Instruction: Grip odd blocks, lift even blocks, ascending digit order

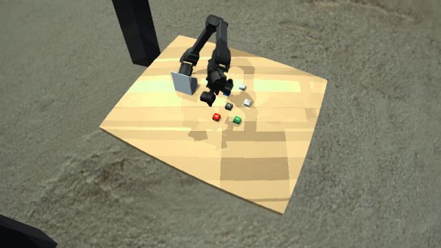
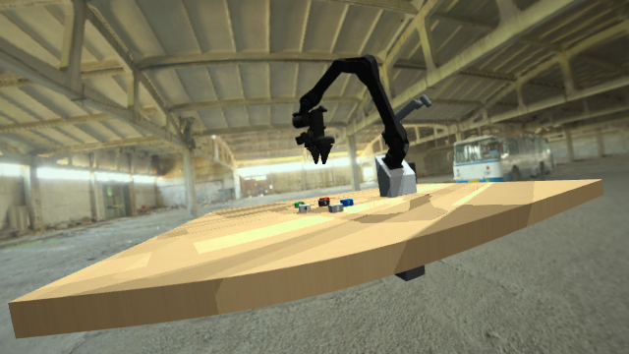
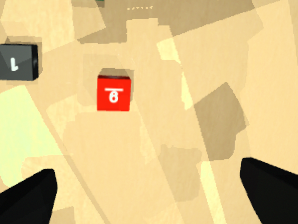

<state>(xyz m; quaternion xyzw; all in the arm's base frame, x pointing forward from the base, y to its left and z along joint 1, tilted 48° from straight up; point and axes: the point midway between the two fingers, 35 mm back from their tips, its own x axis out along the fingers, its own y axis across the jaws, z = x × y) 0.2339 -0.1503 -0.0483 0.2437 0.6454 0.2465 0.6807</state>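
Right now my gripper tip is 14 cm above the black block, 10 cm to the right of it and 4 cm short of it. Also, from my gripper tip: red block: 14 cm below, 1 cm to the left; green block: 14 cm below, 11 cm ahead, 3 cm to the left; blue block: 19 cm to the left, 14 cm below, 1 cm behind.
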